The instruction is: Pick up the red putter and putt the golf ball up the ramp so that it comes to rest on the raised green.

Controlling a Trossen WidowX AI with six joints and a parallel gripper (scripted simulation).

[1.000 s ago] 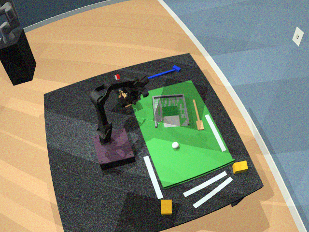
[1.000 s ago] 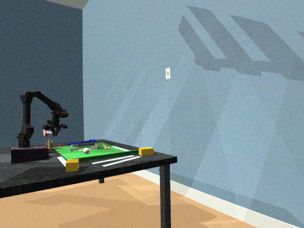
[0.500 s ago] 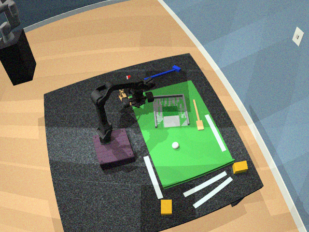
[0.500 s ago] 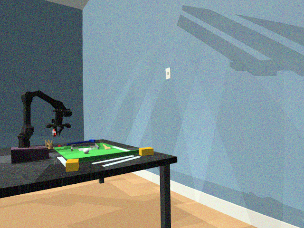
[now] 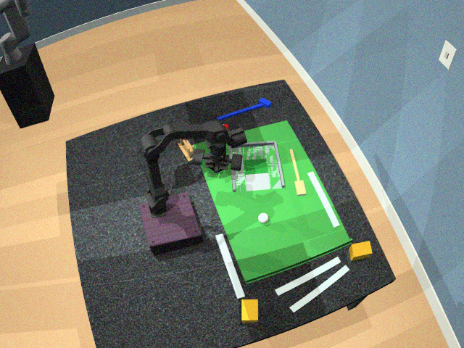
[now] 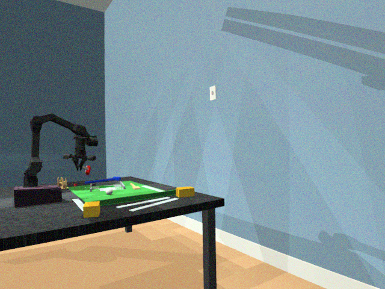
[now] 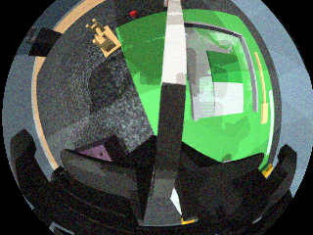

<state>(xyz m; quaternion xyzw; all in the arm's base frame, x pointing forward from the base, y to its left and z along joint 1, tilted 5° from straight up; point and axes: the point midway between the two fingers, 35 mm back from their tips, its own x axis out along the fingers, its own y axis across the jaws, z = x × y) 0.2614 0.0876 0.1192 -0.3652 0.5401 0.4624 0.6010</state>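
Right now my gripper tip is 30 mm short of the red putter, 110 mm to the right of it and 10 mm below it. Also, from my gripper tip: wooden stand (100 mm behind, 240 mm to the left, 100 mm below); then green mat (210 mm ahead, 60 mm to the right, 140 mm below); then white golf ball (150 mm ahead, 190 mm to the right, 120 mm below).
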